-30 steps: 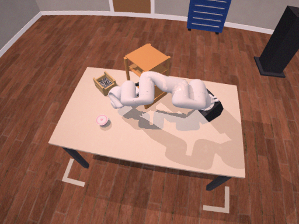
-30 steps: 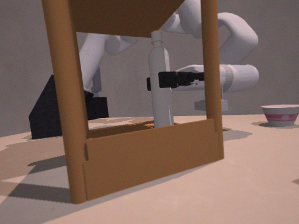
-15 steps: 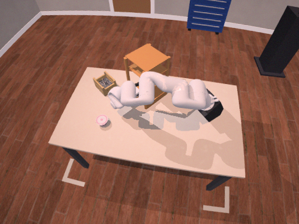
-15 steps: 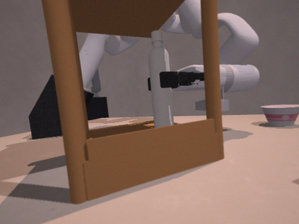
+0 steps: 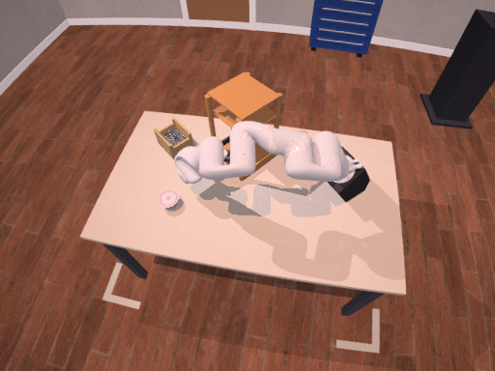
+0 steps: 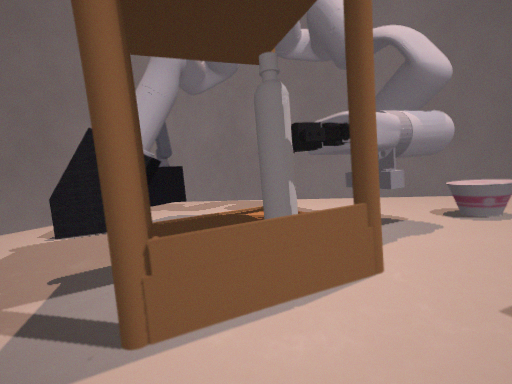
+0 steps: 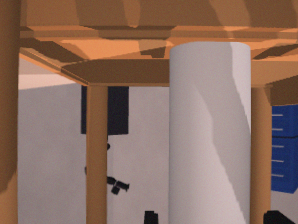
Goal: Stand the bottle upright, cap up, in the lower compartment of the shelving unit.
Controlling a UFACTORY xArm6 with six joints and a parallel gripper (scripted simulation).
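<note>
My gripper is now 6 cm to the left of the shelving unit, 6 cm past it and 5 cm below it. From my hand the other things lie so: small wooden crate 33 cm ahead, 11 cm to the right, 11 cm below; pink-striped bowl 26 cm to the left, 26 cm ahead, 12 cm below.
</note>
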